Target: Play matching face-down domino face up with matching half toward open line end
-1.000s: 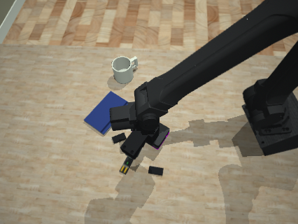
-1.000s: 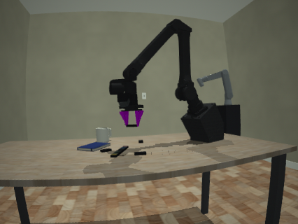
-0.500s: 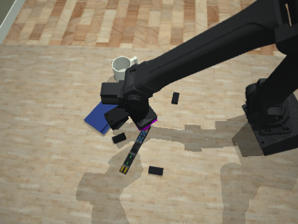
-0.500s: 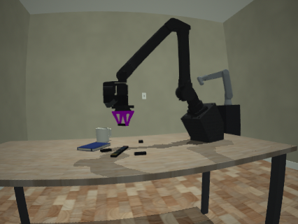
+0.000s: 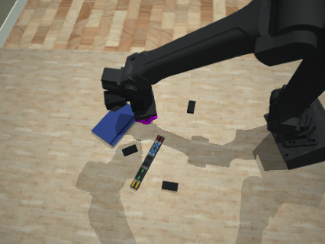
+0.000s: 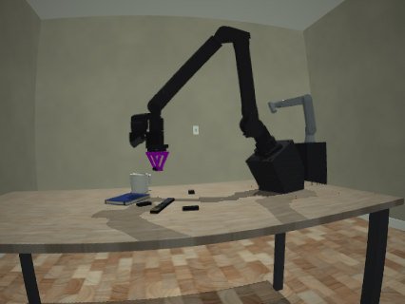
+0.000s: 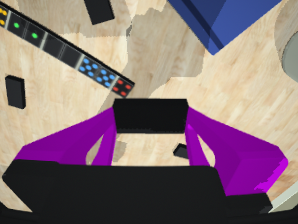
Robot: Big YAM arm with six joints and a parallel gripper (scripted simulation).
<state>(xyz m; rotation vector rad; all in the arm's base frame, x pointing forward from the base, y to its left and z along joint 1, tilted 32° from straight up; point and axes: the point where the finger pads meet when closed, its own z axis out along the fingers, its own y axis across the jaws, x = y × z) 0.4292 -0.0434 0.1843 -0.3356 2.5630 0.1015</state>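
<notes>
Now: the white mug 22 cm to the right of my hand, 9 cm below it and 9 cm ahead of it. Round my hand: black domino: right at my hand; then blue book: 13 cm ahead, 12 cm below, 2 cm to the right.
</notes>
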